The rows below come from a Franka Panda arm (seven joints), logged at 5 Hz.
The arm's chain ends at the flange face. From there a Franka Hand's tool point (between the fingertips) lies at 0.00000 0.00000 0.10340 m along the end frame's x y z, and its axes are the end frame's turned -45 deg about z.
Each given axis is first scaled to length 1.
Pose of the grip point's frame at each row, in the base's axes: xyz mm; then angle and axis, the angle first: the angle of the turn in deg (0 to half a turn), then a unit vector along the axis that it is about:
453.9 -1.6 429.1 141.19 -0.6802 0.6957 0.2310
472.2 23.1 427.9 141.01 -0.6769 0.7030 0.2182
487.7 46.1 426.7 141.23 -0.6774 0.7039 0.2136
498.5 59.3 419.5 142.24 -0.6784 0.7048 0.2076
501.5 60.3 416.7 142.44 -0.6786 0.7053 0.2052
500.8 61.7 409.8 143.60 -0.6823 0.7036 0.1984
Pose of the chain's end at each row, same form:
437.7 -75.2 499.9 154.16 -0.3505 0.8739 0.3370
453.6 -49.1 499.5 153.45 -0.3451 0.8799 0.3265
468.7 -25.4 498.9 153.46 -0.3455 0.8815 0.3218
479.9 -10.7 493.3 154.14 -0.3466 0.8842 0.3132
482.9 -9.3 490.9 154.22 -0.3468 0.8851 0.3105
482.9 -6.2 485.7 155.00 -0.3514 0.8866 0.3008

